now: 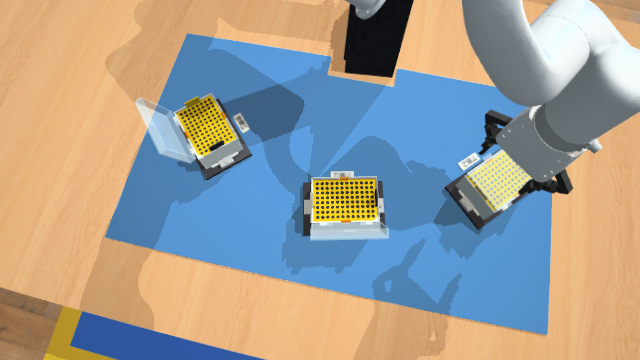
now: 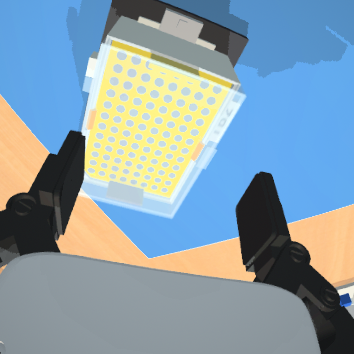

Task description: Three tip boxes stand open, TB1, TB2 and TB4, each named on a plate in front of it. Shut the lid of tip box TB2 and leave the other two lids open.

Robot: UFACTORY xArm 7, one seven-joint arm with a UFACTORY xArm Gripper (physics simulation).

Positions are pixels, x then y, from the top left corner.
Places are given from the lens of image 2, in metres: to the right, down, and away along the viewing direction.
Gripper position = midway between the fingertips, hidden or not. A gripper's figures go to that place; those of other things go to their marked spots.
my gripper (image 2: 167, 172): 0.00, 0.00, 0.14
blue mat (image 2: 288, 124): 0.11, -0.05, 0.26
tip box TB2 (image 2: 194, 39): 0.01, -0.10, 0.19
The marked spots on the tip box TB2 and the blue mat are 0.13 m apart.
